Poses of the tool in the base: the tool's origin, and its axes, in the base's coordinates. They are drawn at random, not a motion.
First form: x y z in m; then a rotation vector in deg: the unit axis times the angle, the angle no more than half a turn.
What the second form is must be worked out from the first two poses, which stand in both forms.
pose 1, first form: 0.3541 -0.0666 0.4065 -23.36 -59.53 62.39
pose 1, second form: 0.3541 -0.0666 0.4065 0.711 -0.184 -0.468 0.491
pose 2, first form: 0.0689 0.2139 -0.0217 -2.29 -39.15 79.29
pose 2, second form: 0.0689 0.2139 -0.0217 0.717 -0.018 -0.309 0.625
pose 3, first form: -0.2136 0.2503 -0.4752 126.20 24.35 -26.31
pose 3, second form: -0.2136 0.2503 -0.4752 0.413 0.876 0.169 -0.183
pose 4, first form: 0.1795 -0.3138 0.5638 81.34 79.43 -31.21
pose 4, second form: 0.1795 -0.3138 0.5638 0.516 0.591 0.577 -0.227
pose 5, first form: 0.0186 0.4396 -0.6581 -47.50 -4.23 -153.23
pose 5, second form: 0.0186 0.4396 -0.6581 0.170 -0.292 -0.026 -0.941
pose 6, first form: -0.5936 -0.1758 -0.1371 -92.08 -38.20 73.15
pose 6, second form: -0.5936 -0.1758 -0.1371 0.472 -0.656 -0.272 0.521
